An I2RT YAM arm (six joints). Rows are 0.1 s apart.
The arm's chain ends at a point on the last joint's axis. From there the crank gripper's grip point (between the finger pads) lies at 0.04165 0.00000 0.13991 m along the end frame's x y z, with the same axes.
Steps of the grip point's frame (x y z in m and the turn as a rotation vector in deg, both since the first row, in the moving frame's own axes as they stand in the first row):
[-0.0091, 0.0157, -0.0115, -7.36, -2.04, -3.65]
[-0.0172, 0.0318, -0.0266, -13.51, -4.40, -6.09]
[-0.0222, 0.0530, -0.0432, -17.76, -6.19, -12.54]
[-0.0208, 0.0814, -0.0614, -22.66, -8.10, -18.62]
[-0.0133, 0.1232, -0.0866, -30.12, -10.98, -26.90]
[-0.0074, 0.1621, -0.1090, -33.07, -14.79, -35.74]
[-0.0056, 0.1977, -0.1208, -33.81, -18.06, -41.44]
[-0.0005, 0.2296, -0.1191, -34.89, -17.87, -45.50]
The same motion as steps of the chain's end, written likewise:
[-0.0046, 0.0002, -0.0119, -7.36, -2.04, -3.65]
[-0.0080, 0.0026, -0.0260, -13.51, -4.40, -6.09]
[-0.0109, 0.0173, -0.0415, -17.76, -6.19, -12.54]
[-0.0082, 0.0373, -0.0576, -22.66, -8.10, -18.62]
[-0.0002, 0.0659, -0.0779, -30.12, -10.98, -26.90]
[0.0095, 0.1008, -0.0992, -33.07, -14.79, -35.74]
[0.0161, 0.1351, -0.1112, -33.81, -18.06, -41.44]
[0.0186, 0.1671, -0.1092, -34.89, -17.87, -45.50]

